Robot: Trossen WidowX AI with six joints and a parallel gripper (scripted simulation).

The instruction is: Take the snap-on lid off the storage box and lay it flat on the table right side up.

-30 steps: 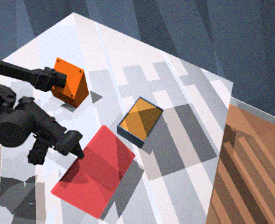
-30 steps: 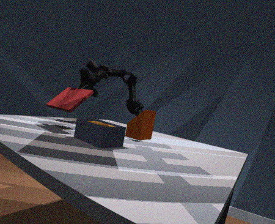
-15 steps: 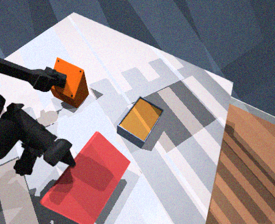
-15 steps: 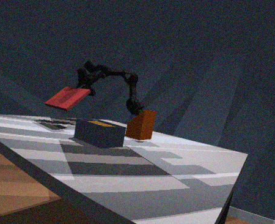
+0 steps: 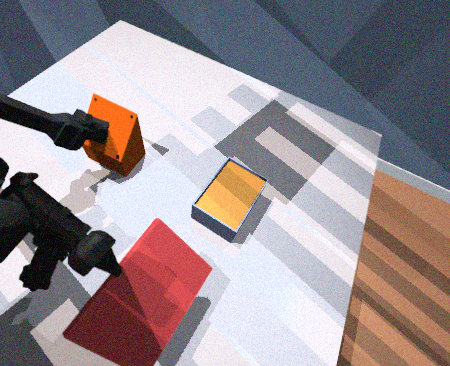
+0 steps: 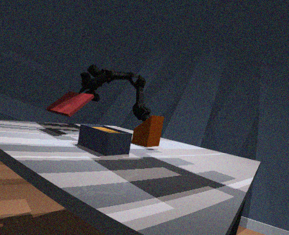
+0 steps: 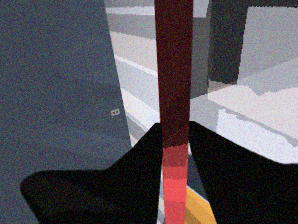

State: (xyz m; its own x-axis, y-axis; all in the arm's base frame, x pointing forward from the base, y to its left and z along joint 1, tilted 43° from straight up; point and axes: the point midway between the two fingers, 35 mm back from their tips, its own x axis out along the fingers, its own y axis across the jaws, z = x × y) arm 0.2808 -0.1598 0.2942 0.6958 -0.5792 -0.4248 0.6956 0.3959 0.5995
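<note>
My gripper tip is now 70 mm short of the red lid, 10 mm to the left of it and 50 mm above it. Round my gripper tip: storage box 130 mm ahead, 320 mm to the left, 180 mm below.
</note>
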